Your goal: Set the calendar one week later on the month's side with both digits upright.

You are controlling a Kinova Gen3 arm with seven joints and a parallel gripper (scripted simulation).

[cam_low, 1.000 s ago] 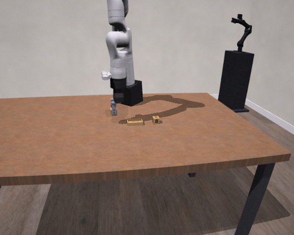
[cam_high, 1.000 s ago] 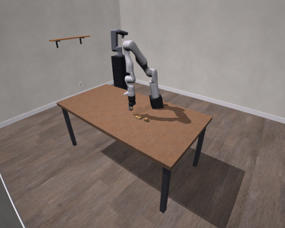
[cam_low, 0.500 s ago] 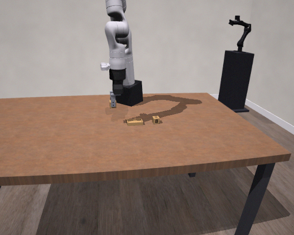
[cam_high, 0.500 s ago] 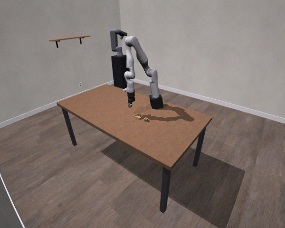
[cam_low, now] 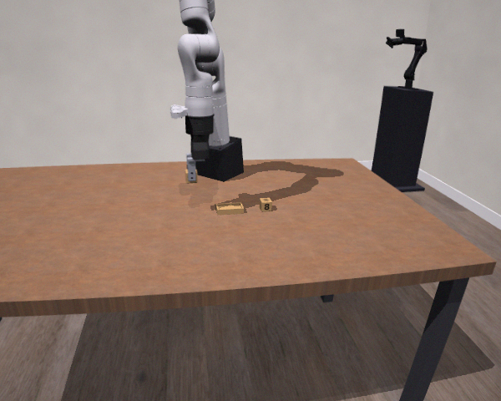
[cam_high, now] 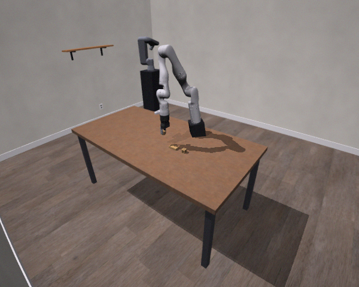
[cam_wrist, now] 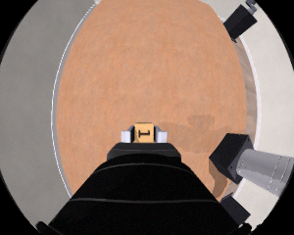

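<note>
The wooden tray lies 110 mm to the left of my hand and 120 mm below it.
</note>
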